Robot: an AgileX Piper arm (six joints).
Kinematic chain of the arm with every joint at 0, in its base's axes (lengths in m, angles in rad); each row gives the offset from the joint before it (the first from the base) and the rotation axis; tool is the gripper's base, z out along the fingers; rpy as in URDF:
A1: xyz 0 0 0.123 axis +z
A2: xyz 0 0 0 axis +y
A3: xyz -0.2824 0 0.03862 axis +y
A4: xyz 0.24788 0 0.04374 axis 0.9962 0 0.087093
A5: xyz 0 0 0 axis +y
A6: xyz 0.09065 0 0.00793 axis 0.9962 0 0.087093
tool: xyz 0 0 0 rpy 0 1.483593 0
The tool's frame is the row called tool.
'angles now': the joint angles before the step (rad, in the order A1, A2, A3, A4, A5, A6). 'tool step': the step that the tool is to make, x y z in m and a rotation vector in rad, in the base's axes. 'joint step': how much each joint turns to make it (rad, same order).
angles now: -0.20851 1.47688 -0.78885 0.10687 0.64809 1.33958
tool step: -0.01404 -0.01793 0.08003 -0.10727 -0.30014 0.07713
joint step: -0.10271 -0.21416 -0.08877 0.09536 0.00730 -0.24708
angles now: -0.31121 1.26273 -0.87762 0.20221 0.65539 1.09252
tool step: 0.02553 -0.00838 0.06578 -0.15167 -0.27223 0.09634
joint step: -0.01108 0.01026 -0.19790 0.09136 -0.09258 -0.20815
